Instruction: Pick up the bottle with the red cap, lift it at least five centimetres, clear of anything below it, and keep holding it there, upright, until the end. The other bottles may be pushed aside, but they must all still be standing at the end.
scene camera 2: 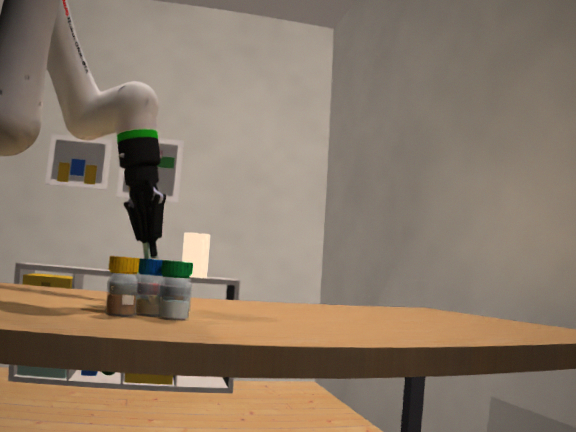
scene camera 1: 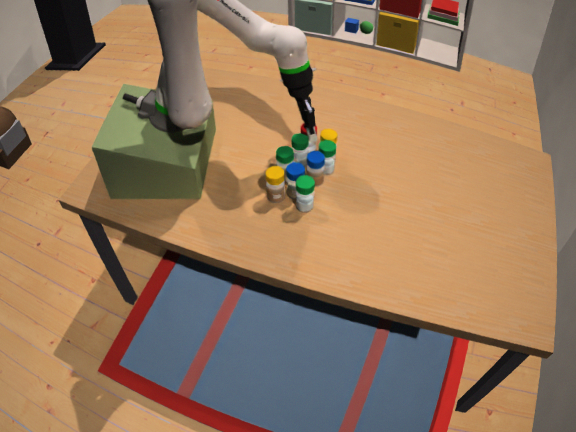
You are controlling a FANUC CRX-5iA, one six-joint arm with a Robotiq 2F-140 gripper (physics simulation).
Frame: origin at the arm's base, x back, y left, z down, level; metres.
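Seen in the pictures: gripper, fingertip midpoint: (scene camera 1: 313, 140).
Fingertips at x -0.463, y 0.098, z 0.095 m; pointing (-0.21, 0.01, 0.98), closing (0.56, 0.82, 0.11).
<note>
A point is followed by its place in that frame.
The bottle with the red cap (scene camera 1: 305, 128) @[x -0.431, y 0.119, z 0.067 m] stands at the back of the bottle cluster in scene camera 1; part of its cap shows behind the fingertips and its body is mostly hidden. In scene camera 2 its cap does not show. My gripper (scene camera 1: 312, 132) @[x -0.463, y 0.098, z 0.095 m] (scene camera 2: 150, 250) points down, shut and empty, with its tips at the red cap's front right side, by the yellow-capped bottle (scene camera 1: 328, 136) @[x -0.511, y 0.101, z 0.068 m]. Whether the tips touch the red cap I cannot tell. A green-capped bottle (scene camera 1: 300, 142) @[x -0.432, y 0.048, z 0.069 m] stands right in front of the red-capped one.
Other standing bottles are close together in front: green caps (scene camera 1: 327, 149) @[x -0.522, y 0.038, z 0.068 m] (scene camera 1: 285, 155) @[x -0.404, y -0.023, z 0.069 m] (scene camera 1: 305, 185) @[x -0.494, y -0.131, z 0.069 m] (scene camera 2: 176, 269) @[x -0.486, y -0.144, z 0.083 m], blue caps (scene camera 1: 315, 160) @[x -0.497, y -0.021, z 0.069 m] (scene camera 1: 295, 171) @[x -0.451, y -0.083, z 0.068 m] and a yellow cap (scene camera 1: 275, 175) @[x -0.399, y -0.114, z 0.069 m] (scene camera 2: 124, 264) @[x -0.394, y -0.130, z 0.081 m]. The green robot base block (scene camera 1: 155, 172) @[x -0.040, y -0.204, z 0.051 m] stands at the left of the table (scene camera 1: 425, 225) @[x -0.871, y -0.095, z 0.173 m] (scene camera 2: 325, 325) @[x -0.779, y -0.140, z 0.174 m].
</note>
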